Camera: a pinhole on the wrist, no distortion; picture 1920 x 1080 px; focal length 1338.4 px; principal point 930.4 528.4 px. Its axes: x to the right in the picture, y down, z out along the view. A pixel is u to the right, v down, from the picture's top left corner.
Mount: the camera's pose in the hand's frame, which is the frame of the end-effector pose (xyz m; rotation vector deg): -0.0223 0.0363 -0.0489 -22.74 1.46 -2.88
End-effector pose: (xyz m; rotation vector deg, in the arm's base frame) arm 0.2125 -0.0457 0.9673 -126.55 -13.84 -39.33
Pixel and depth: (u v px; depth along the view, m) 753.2 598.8 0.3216
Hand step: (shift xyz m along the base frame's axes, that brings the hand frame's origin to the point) 0.1196 0.0634 -0.2732
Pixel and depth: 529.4 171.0 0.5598
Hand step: 0.1087 0.3185 -0.4601
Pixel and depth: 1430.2 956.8 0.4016
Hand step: 0.3446 -0.0080 -0.2575
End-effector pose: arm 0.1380 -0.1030 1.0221 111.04 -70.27 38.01
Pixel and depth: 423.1 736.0 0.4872
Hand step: -0.3390 -0.2839 -0.2670
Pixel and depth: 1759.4 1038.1 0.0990
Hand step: -0.0774 -0.0738 0.0494
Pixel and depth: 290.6 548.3 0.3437
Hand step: -0.2274 -0.1727 -0.2327
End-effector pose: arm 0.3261 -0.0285 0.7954 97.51 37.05 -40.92
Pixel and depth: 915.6 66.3 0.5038
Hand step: -0.0232 -0.4867 -0.0340
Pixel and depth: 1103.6 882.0 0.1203
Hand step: 0.0743 -0.0732 0.0626
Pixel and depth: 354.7 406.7 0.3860
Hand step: -0.0408 -0.3607 0.1727
